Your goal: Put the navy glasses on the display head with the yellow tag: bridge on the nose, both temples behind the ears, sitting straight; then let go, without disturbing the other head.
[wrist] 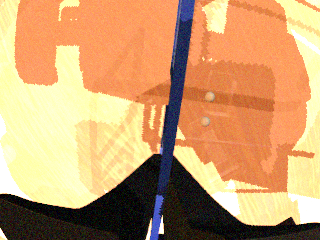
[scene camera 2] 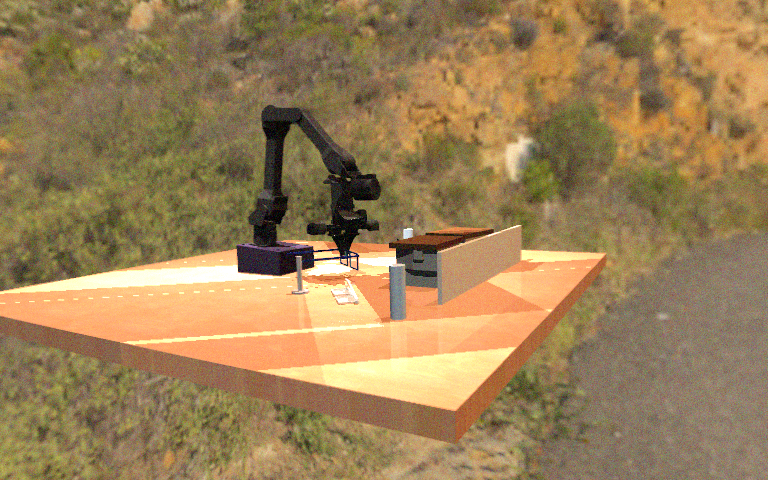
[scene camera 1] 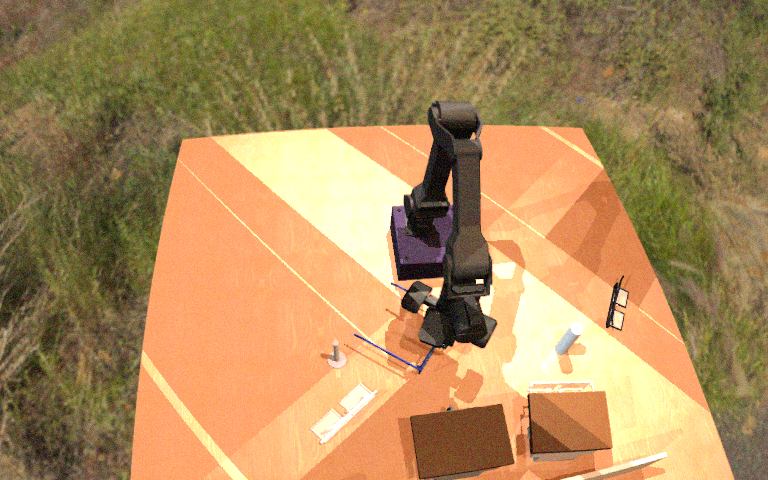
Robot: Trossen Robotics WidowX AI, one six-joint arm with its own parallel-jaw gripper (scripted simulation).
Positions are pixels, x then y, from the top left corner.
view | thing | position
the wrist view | my gripper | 162,162
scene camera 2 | my gripper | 344,259
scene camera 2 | pale blue cylinder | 397,281
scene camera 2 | wall panel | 460,268
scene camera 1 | my gripper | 443,333
